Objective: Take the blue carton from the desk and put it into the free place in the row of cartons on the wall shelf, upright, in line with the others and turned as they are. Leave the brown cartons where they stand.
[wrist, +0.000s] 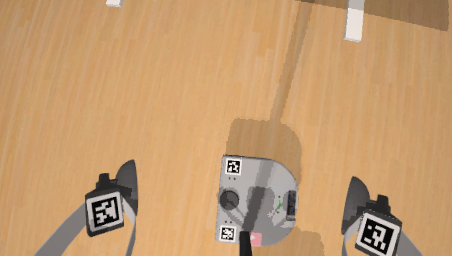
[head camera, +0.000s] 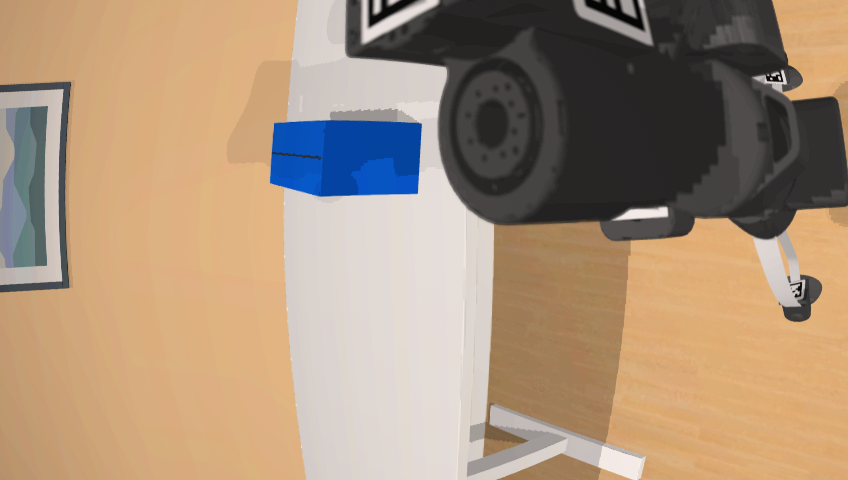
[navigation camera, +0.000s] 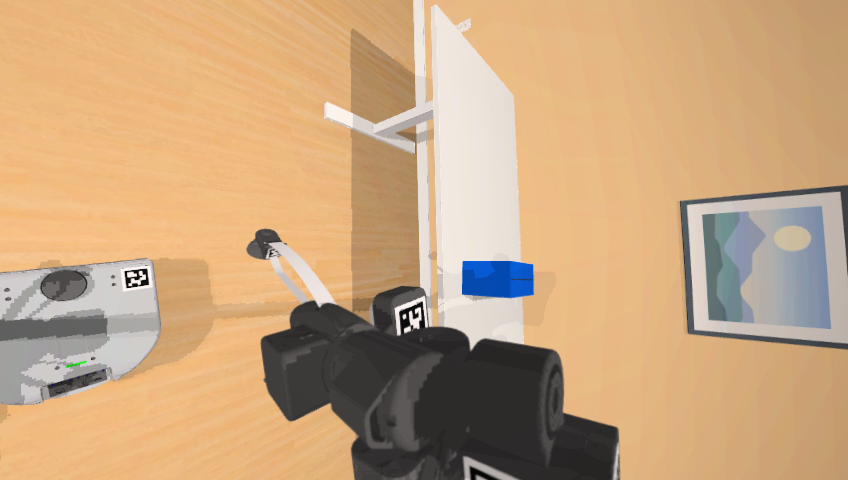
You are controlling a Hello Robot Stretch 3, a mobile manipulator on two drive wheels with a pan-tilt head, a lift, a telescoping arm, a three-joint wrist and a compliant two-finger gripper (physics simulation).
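Pixels of known places: gripper, fingertip midpoint: (wrist: 239,189) (navigation camera: 269,309); robot's base, origin of the base link: (wrist: 231,192) (navigation camera: 65,283).
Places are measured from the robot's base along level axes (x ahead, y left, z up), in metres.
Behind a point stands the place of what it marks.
Observation:
The blue carton (head camera: 368,157) @(x -0.121, y -0.902, z 0.818 m) (navigation camera: 487,279) @(x -0.124, y -0.902, z 0.820 m) stands upright on the white desk (head camera: 380,309) @(x 0.139, y -1.062, z 0.720 m) (navigation camera: 476,160) @(x 0.328, y -1.096, z 0.720 m), with a dark seam across its top face. My gripper (head camera: 797,187) @(x -0.021, y -0.170, z 0.874 m) (wrist: 239,189) @(x -0.021, y -0.170, z 0.874 m) is open, its fingers wide apart with no object between them. It is off the desk's front side, over the floor, apart from the carton. In the navigation view one fingertip (navigation camera: 265,242) @(x 0.062, y -0.161, z 0.903 m) shows, and the rest of the gripper is partly hidden by the wrist. The wall shelf and the brown cartons do not show in these views.
My wheeled base (navigation camera: 119,309) @(x -0.077, y -0.089, z 0.160 m) (wrist: 270,172) @(x -0.146, y -0.121, z 0.160 m) stands on the wooden floor, and shows between the fingers in the wrist view. The dark wrist (head camera: 571,136) @(x -0.016, y -0.124, z 1.206 m) (navigation camera: 505,392) @(x -0.011, y -0.125, z 1.194 m) is close to the desk's front edge and the carton. Desk feet (head camera: 621,460) (wrist: 354,22) reach out over the floor. A framed picture (head camera: 53,190) @(x -0.164, y -1.557, z 1.432 m) (navigation camera: 761,267) @(x -0.181, y -1.555, z 1.618 m) hangs on the wall.

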